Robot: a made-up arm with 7 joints.
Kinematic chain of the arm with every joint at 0, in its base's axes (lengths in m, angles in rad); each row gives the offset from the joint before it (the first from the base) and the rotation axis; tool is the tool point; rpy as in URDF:
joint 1: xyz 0 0 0.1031 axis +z
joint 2: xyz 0 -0.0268 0.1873 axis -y
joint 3: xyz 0 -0.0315 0.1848 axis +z
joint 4: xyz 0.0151 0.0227 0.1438 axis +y
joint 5: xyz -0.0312 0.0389 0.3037 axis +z
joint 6: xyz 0 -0.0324 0.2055 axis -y
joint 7: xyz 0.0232 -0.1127 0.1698 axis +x
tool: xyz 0 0 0 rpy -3.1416 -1.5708 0
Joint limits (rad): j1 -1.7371..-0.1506 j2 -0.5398..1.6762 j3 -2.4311..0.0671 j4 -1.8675..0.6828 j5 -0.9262..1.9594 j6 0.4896..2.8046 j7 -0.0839..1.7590
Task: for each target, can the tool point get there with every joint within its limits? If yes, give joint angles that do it. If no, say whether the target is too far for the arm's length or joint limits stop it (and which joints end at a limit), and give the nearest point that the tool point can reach.
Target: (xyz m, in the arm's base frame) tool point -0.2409 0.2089 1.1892
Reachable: yes | joints -0.8253 0.0271 -0.3119 -0.2154 -0.1201 0.9297 0.2120
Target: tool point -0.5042 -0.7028 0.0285
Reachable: no: joint limits stop it (at a limit: joint 1, joint 2, joint 4, joint 5) | nearest point -0.6775 -0.4153 0.0857 | short by 0.341 m
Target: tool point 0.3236 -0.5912 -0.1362
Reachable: no: joint limits stop it (at a limit: joint 2, joint 3, joint 5) | nearest point 0.2512 -0.4590 0.0612 | short by 0.248 m
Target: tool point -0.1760 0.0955 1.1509
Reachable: yes | joints -0.4879 -0.2417 -0.5071 -0.6526 0.7602 1.1194 0.3907
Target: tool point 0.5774 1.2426 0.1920
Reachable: no: too far | nearest point 0.3622 0.9149 0.2187 | short by 0.393 m
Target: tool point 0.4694 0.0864 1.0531
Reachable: yes | joints -0.5118 -0.3395 -2.1571 -0.6191 0.8420 0.9106 0.0934
